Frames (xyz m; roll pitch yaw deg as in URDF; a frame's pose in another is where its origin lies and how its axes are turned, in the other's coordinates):
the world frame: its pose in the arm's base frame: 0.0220 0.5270 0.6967 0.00 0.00 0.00
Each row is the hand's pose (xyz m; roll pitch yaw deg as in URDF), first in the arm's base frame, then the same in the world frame.
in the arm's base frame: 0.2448 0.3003 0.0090 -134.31 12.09 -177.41
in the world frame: 0.2228 -0.2267 -0.6877 -134.31 12.09 -177.41
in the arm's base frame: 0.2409 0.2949 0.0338 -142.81 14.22 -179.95
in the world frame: 0.2189 -0.2321 -0.6629 -142.81 14.22 -179.95
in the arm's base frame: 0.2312 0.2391 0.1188 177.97 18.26 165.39
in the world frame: 0.2092 -0.2879 -0.5779 177.97 18.26 165.39
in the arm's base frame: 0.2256 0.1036 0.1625 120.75 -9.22 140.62
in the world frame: 0.2036 -0.4234 -0.5342 120.75 -9.22 140.62
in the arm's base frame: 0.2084 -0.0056 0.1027 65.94 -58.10 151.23
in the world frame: 0.1864 -0.5326 -0.5940 65.94 -58.10 151.23
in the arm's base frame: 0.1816 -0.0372 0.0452 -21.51 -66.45 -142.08
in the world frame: 0.1596 -0.5642 -0.6515 -21.51 -66.45 -142.08
